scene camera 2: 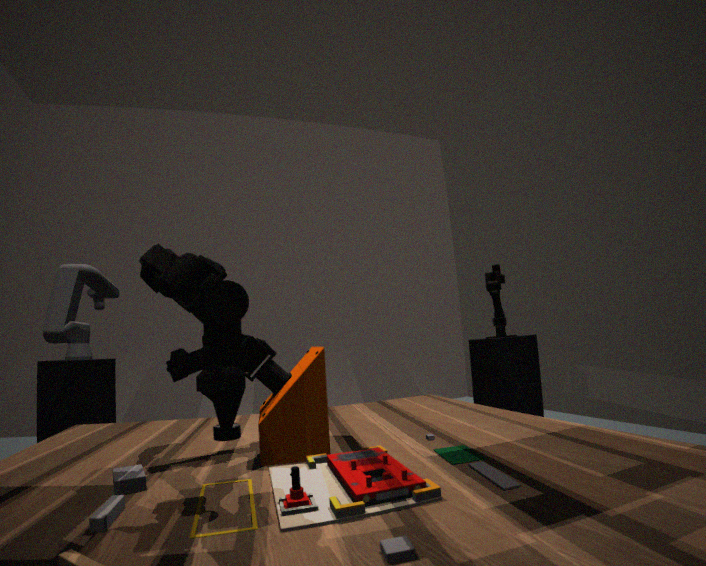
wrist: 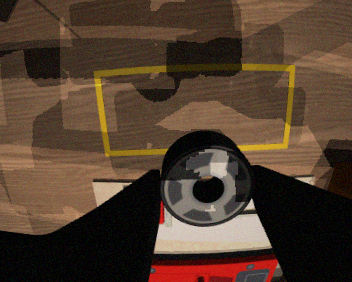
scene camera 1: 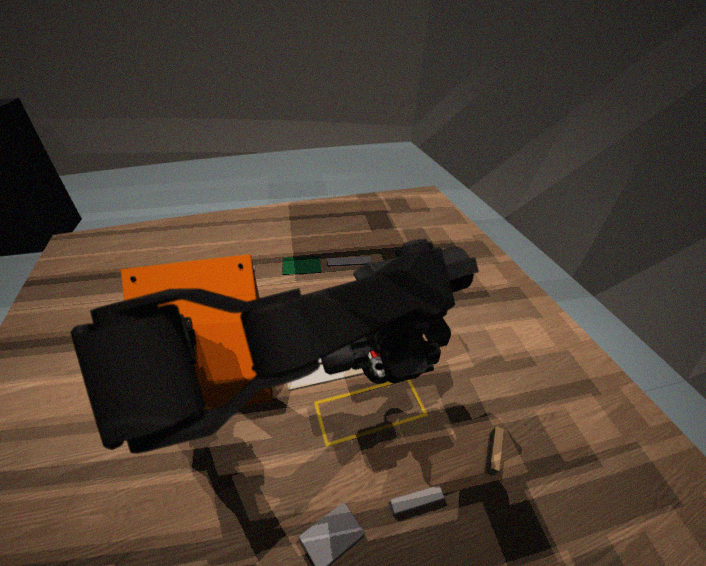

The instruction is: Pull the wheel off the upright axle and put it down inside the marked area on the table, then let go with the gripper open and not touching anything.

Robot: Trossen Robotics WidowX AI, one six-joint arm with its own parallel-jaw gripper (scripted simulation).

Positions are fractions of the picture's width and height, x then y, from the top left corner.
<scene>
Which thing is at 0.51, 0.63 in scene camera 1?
My gripper.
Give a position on a wheel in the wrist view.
At 0.57, 0.55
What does my gripper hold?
A wheel.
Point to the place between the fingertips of my gripper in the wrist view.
0.58, 0.63
</scene>
